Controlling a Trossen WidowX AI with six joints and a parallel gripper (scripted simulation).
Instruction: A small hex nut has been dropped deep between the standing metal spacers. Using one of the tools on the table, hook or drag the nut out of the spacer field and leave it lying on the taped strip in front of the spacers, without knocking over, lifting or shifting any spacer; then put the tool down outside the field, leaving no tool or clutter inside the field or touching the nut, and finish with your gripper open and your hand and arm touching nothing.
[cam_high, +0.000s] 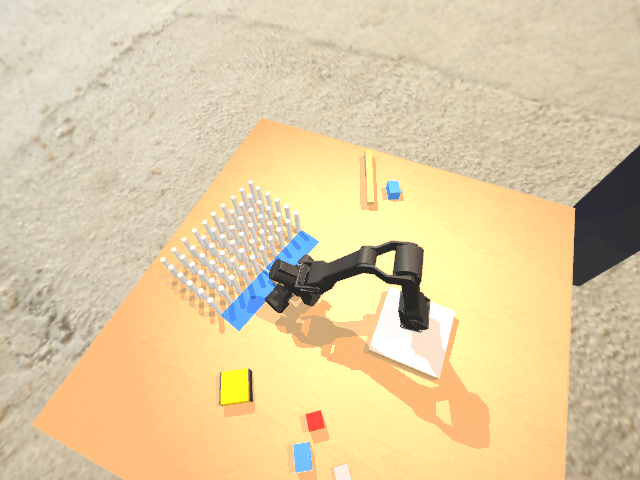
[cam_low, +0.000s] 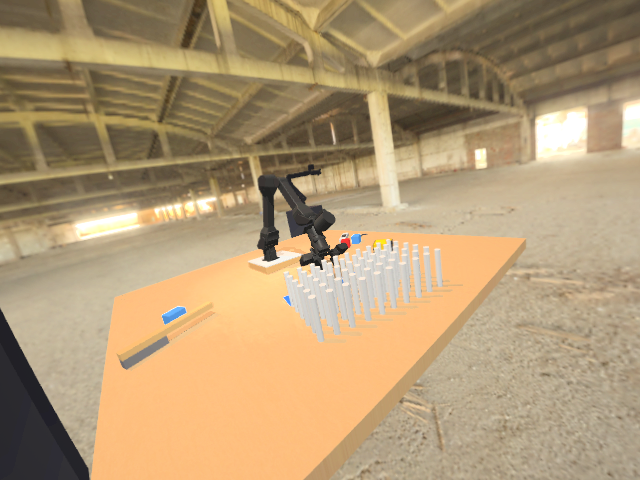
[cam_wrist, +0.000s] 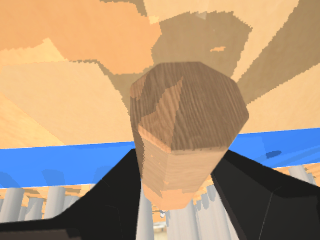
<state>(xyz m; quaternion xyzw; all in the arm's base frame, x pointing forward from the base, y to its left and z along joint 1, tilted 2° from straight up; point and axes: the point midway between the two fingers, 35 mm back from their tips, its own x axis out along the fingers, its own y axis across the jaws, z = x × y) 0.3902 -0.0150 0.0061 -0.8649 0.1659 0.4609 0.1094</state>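
The blue taped strip is 40 mm ahead of my gripper tip, 20 mm to the right of it and 10 mm below it. Round my gripper tip: hook tool 90 mm ahead, 40 mm to the right; red block 200 mm behind, 350 mm to the left, 10 mm above; hex nut 190 mm ahead, 80 mm to the right, 10 mm below.
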